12 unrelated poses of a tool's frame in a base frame.
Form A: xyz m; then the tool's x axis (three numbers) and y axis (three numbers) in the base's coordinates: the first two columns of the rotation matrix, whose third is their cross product.
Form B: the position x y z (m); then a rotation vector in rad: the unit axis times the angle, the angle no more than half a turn. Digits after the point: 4 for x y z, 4 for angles.
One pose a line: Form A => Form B
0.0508, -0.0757, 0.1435, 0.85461, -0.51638, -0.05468, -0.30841, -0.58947, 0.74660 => 0.0508, -0.0757, 0.1435, 2.2421, -0.5952, -0.3409
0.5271, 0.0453, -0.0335, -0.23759, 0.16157, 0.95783, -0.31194, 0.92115, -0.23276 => 0.5271, 0.0453, -0.0335, 0.1135, -1.7571, 0.4431
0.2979, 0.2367, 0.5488, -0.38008, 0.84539, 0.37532, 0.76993, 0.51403, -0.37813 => 0.2979, 0.2367, 0.5488, -1.3160, -2.2326, 0.1897
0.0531, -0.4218, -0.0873, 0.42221, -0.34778, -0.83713, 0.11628, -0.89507, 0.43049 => 0.0531, -0.4218, -0.0873, 2.2558, -0.1967, -1.4753
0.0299, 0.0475, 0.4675, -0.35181, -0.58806, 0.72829, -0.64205, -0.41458, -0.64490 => 0.0299, 0.0475, 0.4675, 1.7628, -1.6751, 1.9194
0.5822, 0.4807, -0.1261, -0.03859, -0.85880, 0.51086, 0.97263, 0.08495, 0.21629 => 0.5822, 0.4807, -0.1261, -0.2362, -0.6048, -1.4969
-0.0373, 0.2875, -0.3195, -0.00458, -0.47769, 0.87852, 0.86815, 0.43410, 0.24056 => -0.0373, 0.2875, -0.3195, -0.4329, -1.1376, -1.1136
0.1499, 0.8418, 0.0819, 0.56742, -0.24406, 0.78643, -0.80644, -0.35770, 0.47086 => 0.1499, 0.8418, 0.0819, 1.8850, -0.8518, 0.7725
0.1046, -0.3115, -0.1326, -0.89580, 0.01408, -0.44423, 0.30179, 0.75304, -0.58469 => 0.1046, -0.3115, -0.1326, 0.2406, 2.5344, -0.9463
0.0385, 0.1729, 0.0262, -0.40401, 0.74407, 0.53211, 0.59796, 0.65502, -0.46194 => 0.0385, 0.1729, 0.0262, -1.0357, -2.1366, 0.2550
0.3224, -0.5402, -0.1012, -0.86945, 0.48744, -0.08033, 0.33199, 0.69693, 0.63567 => 0.3224, -0.5402, -0.1012, 0.6549, 2.6645, 0.9284
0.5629, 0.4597, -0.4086, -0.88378, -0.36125, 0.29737, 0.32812, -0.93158, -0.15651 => 0.5629, 0.4597, -0.4086, -0.4604, 0.1440, -2.7419
